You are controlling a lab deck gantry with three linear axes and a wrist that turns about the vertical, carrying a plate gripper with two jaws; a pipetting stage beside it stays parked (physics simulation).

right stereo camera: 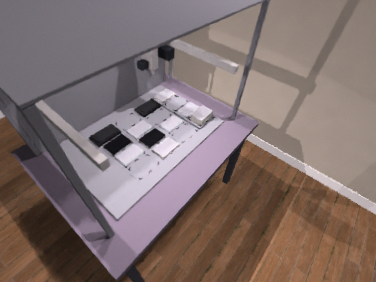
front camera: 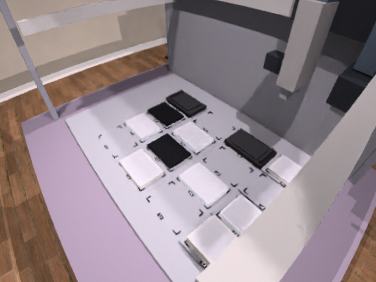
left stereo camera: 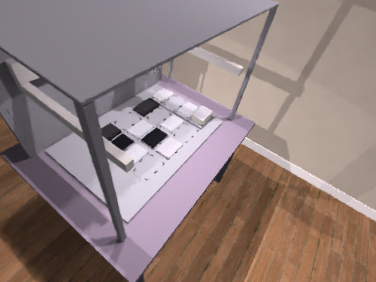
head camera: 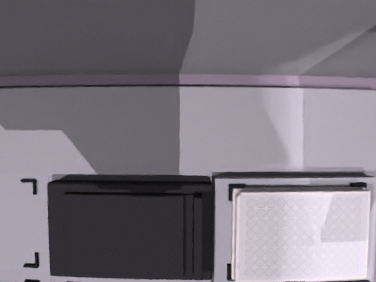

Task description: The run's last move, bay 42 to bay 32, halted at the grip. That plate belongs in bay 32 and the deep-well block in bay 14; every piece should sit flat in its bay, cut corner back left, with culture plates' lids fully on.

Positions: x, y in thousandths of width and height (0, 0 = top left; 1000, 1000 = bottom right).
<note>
In view: a black plate (front camera: 448, 534) and a bay 42 (front camera: 578, 452).
</note>
